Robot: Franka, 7 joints.
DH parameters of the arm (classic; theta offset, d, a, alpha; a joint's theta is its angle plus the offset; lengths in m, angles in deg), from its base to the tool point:
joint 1: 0 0.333 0 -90
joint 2: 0 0 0 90
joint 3: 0 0.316 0.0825 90
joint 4: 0 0 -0.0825 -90
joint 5: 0 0.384 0 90
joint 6: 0 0 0.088 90
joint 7: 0 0.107 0 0
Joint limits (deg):
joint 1: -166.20..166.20
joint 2: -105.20..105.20
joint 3: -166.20..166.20
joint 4: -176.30..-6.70
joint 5: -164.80..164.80
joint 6: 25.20..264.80
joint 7: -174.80..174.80
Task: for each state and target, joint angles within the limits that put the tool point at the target. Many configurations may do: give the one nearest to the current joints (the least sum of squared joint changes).
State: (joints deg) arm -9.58 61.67 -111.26 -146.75 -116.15 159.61 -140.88
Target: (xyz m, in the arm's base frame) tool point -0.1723 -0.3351 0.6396
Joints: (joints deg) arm -8.36 71.73 -135.95 -137.40 -116.45 153.30 -140.88
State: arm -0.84 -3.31 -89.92 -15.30 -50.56 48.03 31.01
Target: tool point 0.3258 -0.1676 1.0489
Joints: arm 7.63 26.82 -81.99 -16.36 -51.67 90.54 31.01
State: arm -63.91 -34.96 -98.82 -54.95 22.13 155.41 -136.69
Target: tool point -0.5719 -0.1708 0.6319
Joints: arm -68.42 -33.53 -78.96 -101.55 21.84 133.84 -136.69
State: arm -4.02 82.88 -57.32 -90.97 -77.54 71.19 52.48
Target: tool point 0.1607 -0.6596 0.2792
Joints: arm -25.27 81.51 -64.78 -85.56 -81.01 79.42 52.48
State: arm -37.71 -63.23 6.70 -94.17 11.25 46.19 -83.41
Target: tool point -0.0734 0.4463 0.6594
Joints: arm -39.88 -93.01 34.54 -81.45 20.62 42.91 -83.41
